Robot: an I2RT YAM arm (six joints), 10 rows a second.
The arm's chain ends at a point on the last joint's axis. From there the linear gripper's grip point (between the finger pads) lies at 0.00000 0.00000 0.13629 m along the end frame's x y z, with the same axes.
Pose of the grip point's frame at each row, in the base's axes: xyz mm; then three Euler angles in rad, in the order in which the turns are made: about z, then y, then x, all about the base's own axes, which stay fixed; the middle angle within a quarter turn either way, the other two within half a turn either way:
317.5 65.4 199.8 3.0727 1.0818 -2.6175
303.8 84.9 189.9 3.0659 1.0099 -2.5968
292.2 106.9 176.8 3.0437 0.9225 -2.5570
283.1 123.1 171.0 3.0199 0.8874 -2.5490
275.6 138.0 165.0 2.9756 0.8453 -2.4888
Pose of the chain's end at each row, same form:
197.2 33.4 255.2 3.0727 1.0818 -2.6175
188.4 47.3 251.9 3.0659 1.0099 -2.5968
183.6 61.5 245.4 3.0437 0.9225 -2.5570
177.4 75.0 242.4 3.0199 0.8874 -2.5490
173.6 83.1 236.8 2.9756 0.8453 -2.4888

